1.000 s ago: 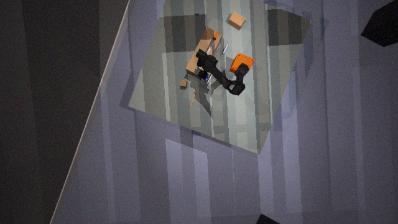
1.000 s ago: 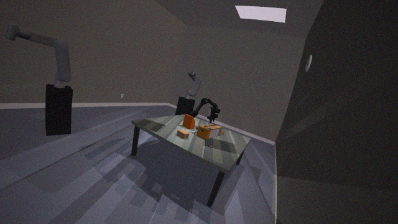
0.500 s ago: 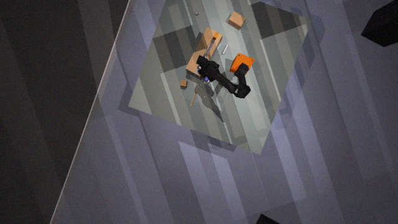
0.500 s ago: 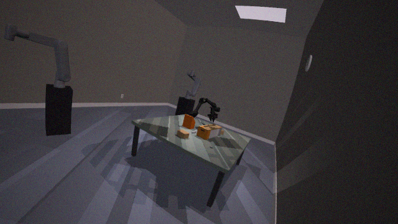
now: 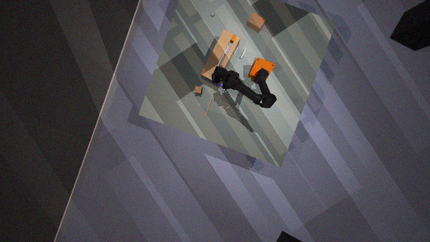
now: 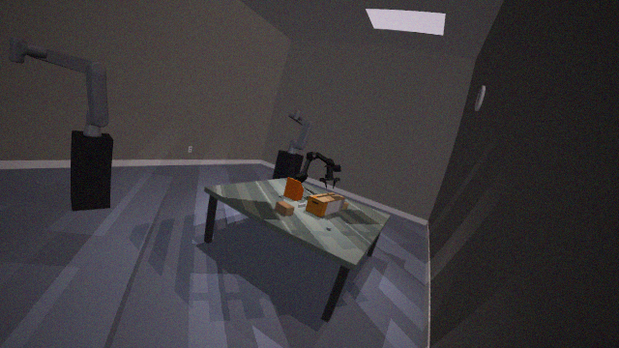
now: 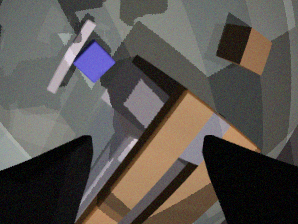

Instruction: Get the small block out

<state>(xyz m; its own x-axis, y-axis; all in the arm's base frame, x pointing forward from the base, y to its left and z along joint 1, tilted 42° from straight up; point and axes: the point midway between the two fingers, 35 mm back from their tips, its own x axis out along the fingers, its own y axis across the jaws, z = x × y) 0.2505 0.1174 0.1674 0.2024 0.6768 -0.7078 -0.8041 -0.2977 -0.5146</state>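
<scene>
Now: gripper tip 140 mm above the blue block and 20 mm past it. Round my gripper tip: thin stick (210 mm to the left, 160 mm below); then clear-fronted box (160 mm to the right, 100 mm below, 50 mm ahead); then brown cube (140 mm to the left, 140 mm ahead, 130 mm below).
</scene>
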